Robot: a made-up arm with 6 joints.
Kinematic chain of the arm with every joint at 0, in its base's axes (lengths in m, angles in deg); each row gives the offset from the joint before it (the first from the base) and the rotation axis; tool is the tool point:
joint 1: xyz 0 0 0.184 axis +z
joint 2: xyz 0 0.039 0 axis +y
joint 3: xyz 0 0 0.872 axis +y
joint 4: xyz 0 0 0.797 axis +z
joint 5: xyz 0 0 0 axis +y
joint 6: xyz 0 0 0.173 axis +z
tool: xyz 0 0 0
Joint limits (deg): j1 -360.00..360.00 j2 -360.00..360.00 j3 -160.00..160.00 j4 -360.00..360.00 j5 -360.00..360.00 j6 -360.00..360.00
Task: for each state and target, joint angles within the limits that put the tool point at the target. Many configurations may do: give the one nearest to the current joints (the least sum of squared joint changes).
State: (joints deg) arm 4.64 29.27 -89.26 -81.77 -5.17 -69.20
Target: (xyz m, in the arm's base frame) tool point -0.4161 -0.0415 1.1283
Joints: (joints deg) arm 12.08 36.81 -112.04 -81.57 -2.51 -69.20
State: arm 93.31 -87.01 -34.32 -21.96 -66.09 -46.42
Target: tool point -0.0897 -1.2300 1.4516
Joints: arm 90.34 -37.90 -3.93 -23.96 -55.69 -46.42
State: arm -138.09 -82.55 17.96 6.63 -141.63 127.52
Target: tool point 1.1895 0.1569 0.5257
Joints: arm -170.86 -102.38 73.41 6.00 -163.79 127.52
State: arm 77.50 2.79 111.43 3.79 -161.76 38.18
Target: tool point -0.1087 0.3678 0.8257
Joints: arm 100.79 -14.19 126.52 1.64 -167.38 38.18
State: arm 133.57 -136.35 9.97 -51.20 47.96 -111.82
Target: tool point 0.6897 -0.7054 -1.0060
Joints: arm 129.74 -167.50 47.02 -46.77 69.84 -111.82
